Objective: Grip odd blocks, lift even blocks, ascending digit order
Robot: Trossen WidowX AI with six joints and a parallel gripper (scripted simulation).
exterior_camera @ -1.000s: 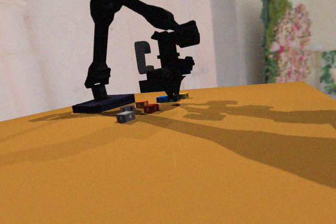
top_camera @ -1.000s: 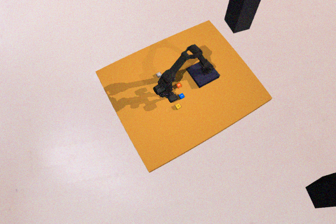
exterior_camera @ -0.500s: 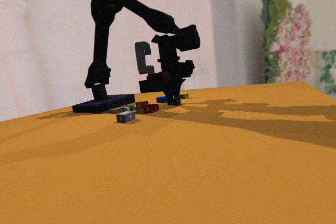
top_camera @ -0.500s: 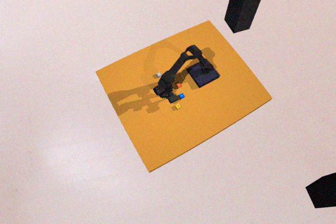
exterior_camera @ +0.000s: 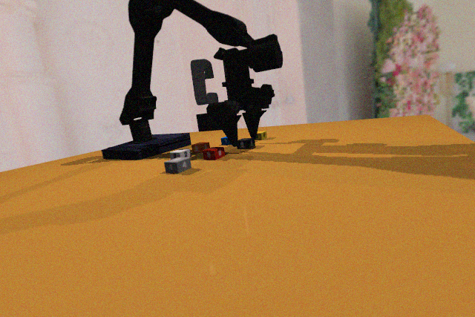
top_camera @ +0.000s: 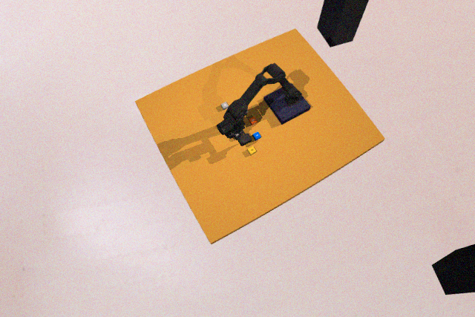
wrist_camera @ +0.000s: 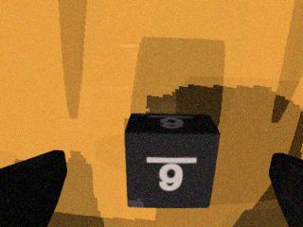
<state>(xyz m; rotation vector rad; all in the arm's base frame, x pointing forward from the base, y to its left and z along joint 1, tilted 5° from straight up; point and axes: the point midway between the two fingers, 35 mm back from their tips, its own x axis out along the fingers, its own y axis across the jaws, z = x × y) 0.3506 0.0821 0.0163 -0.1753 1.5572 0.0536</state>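
Right now the black block is right at my gripper tip. Round my gripper tip: red block: 100 mm to the right; yellow block: 110 mm to the left, 40 mm behind; blue block: 90 mm behind, 40 mm to the left.
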